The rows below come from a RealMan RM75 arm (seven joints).
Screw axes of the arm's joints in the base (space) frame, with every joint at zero. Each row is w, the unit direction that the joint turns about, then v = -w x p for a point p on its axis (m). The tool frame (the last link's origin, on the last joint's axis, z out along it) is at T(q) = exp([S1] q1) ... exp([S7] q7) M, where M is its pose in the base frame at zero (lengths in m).
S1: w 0 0 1 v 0 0 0
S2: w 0 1 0 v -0.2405 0 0
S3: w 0 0 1 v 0 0 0
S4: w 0 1 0 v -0.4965 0 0
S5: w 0 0 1 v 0 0 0
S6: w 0 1 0 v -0.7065 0 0
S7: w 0 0 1 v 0 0 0
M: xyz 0 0 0.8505 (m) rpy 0 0 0 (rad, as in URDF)
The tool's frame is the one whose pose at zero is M.
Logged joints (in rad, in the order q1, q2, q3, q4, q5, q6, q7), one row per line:
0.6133, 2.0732, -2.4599, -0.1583, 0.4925, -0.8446, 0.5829
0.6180, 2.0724, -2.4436, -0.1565, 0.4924, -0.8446, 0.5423
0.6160, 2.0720, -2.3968, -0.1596, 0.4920, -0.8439, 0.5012
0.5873, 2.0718, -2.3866, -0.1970, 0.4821, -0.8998, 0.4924
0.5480, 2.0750, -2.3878, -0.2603, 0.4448, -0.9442, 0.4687
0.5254, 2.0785, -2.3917, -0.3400, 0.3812, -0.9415, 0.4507
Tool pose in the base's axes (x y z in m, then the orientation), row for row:
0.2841, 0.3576, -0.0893, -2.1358, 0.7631, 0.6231
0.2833, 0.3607, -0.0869, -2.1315, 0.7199, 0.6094
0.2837, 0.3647, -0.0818, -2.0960, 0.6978, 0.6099
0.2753, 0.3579, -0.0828, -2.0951, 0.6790, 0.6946
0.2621, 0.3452, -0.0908, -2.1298, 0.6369, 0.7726
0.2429, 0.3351, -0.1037, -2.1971, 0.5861, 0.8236
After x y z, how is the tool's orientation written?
As a rotation vector, in radians.
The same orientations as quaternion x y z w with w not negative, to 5 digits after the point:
-0.83821, 0.29948, 0.24454, 0.38459
-0.84036, 0.28383, 0.24026, 0.39435
-0.83325, 0.27741, 0.24246, 0.41225
-0.82981, 0.26893, 0.27511, 0.40423
-0.83561, 0.24988, 0.30312, 0.38396
-0.84973, 0.22667, 0.31853, 0.35373

